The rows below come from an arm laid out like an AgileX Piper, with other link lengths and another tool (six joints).
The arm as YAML. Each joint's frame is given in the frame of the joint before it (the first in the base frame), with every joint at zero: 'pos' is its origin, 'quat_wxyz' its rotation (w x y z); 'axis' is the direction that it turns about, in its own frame. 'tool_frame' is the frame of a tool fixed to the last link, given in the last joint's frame.
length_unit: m
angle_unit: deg
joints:
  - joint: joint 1
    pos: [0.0, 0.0, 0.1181]
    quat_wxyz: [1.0, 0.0, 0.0, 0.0]
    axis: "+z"
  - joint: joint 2
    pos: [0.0, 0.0, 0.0]
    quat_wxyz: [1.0, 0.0, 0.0, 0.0]
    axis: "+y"
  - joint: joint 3
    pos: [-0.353, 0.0, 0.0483]
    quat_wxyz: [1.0, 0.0, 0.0, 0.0]
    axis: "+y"
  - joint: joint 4
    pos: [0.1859, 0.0, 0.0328]
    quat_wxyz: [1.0, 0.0, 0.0, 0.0]
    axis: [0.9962, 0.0, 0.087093]
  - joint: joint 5
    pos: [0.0, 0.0, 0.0]
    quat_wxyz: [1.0, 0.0, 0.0, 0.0]
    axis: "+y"
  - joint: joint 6
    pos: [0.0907, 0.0, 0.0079]
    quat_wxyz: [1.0, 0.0, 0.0, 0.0]
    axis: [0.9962, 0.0, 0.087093]
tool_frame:
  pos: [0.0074, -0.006, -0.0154]
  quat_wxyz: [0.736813, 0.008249, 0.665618, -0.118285]
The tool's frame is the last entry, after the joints.
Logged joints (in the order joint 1, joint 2, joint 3, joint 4, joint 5, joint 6), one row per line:
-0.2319 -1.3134 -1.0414 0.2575 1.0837 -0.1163
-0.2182 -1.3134 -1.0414 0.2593 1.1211 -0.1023
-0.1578 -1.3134 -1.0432 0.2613 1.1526 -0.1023
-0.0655 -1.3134 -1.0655 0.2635 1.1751 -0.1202
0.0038 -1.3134 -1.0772 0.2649 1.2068 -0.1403
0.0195 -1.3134 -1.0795 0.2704 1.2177 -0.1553
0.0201 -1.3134 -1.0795 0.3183 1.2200 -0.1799
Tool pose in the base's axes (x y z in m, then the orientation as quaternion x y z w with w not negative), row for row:
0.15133 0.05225 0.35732 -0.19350 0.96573 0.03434 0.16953
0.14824 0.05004 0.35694 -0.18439 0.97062 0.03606 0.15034
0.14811 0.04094 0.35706 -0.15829 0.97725 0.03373 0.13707
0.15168 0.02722 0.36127 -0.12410 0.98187 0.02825 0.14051
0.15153 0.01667 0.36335 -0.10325 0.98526 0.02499 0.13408
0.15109 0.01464 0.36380 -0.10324 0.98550 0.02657 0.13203
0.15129 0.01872 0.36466 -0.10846 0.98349 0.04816 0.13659
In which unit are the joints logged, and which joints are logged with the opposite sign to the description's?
The joints are logged in radians. Opposite sign: joint 1, joint 2.
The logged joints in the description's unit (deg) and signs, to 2 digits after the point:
13.29 75.25 -59.67 14.75 62.09 -6.66
12.50 75.25 -59.67 14.86 64.23 -5.86
9.04 75.25 -59.77 14.97 66.04 -5.86
3.75 75.25 -61.05 15.10 67.33 -6.89
-0.22 75.25 -61.72 15.18 69.14 -8.04
-1.12 75.25 -61.85 15.49 69.77 -8.90
-1.15 75.25 -61.85 18.24 69.90 -10.31

